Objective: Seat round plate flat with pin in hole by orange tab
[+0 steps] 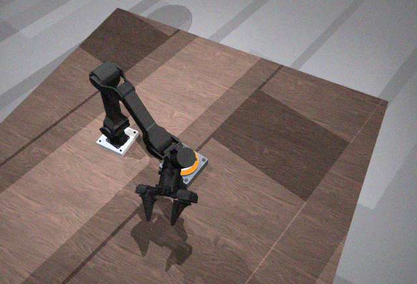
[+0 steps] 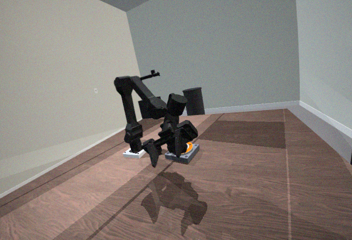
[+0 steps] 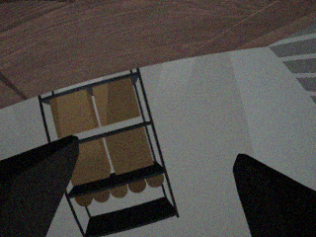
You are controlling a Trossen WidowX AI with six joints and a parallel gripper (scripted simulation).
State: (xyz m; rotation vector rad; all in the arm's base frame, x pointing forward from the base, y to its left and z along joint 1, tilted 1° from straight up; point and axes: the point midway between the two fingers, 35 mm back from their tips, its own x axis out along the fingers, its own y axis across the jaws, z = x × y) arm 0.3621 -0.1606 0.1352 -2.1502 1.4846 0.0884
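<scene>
Right now my gripper tip is 12 cm past the square grey base, 25 cm to the right of it and 12 cm above it.
</scene>
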